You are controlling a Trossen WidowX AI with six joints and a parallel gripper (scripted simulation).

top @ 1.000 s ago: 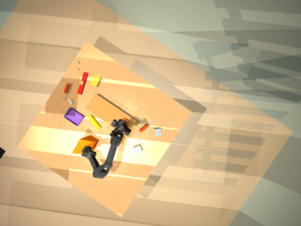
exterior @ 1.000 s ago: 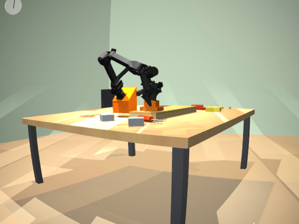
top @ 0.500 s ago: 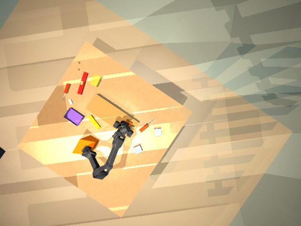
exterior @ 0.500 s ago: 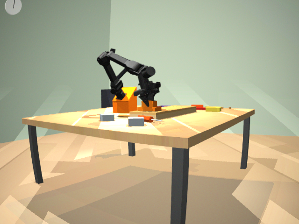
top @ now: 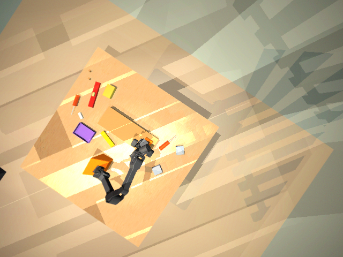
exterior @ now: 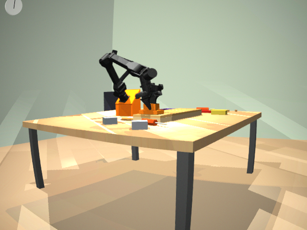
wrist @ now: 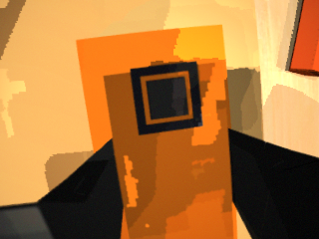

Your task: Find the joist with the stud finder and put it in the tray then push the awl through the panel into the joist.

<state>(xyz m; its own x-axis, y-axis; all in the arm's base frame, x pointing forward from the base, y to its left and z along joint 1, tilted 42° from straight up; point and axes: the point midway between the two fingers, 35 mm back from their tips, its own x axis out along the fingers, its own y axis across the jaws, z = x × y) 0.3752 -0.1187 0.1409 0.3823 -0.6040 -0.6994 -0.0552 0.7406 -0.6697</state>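
My gripper tip is now 26 cm past the purple tray, 51 cm to the right of it and 5 cm above it. Also, from my gripper tip: orange stud finder: 1 cm ahead, 2 cm above; yellow bar: 18 cm behind, 31 cm to the left, 6 cm below; wooden-handled awl: 19 cm behind, 4 cm to the right, 6 cm below.
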